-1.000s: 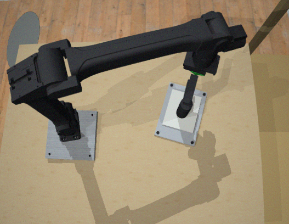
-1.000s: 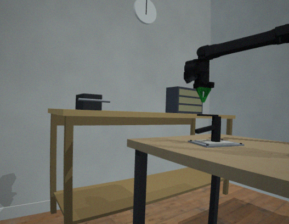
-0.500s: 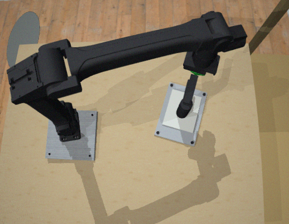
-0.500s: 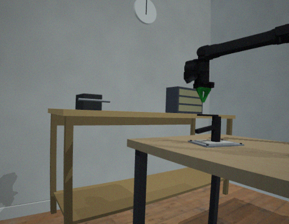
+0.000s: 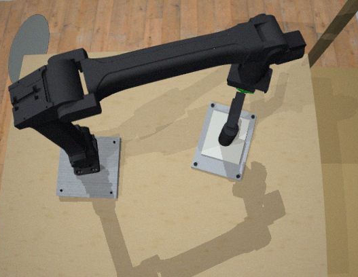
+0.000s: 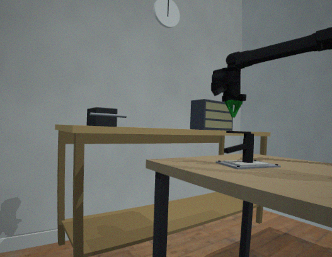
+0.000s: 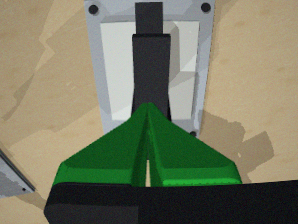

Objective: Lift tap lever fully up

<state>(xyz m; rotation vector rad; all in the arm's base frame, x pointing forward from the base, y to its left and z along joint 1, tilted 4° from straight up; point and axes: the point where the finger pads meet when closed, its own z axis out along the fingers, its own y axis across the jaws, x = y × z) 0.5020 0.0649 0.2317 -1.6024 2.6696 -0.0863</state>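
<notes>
Right now the lever is 1 cm behind my hand, 3 cm to the right of it and 7 cm below it.
</notes>
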